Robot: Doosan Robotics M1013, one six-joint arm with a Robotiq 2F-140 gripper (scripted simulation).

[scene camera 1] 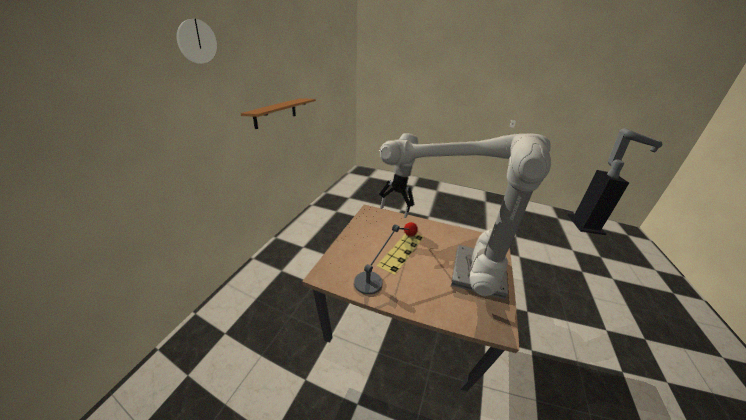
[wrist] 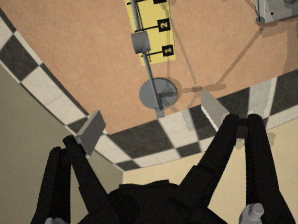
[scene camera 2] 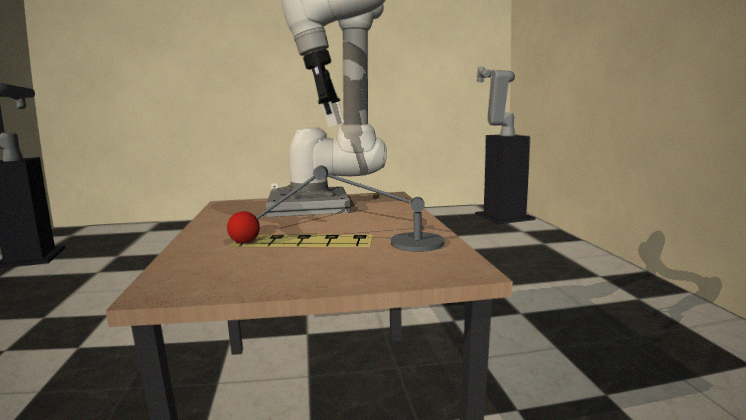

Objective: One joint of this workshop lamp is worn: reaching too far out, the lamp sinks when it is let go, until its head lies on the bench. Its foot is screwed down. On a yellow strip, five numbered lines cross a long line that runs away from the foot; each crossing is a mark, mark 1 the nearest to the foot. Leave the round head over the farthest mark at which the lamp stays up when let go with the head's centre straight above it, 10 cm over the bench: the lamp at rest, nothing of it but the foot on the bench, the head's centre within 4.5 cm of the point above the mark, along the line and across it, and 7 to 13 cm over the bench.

Scene:
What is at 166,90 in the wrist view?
A grey round foot.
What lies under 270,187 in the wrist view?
My gripper.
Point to a yellow strip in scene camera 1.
At 396,257

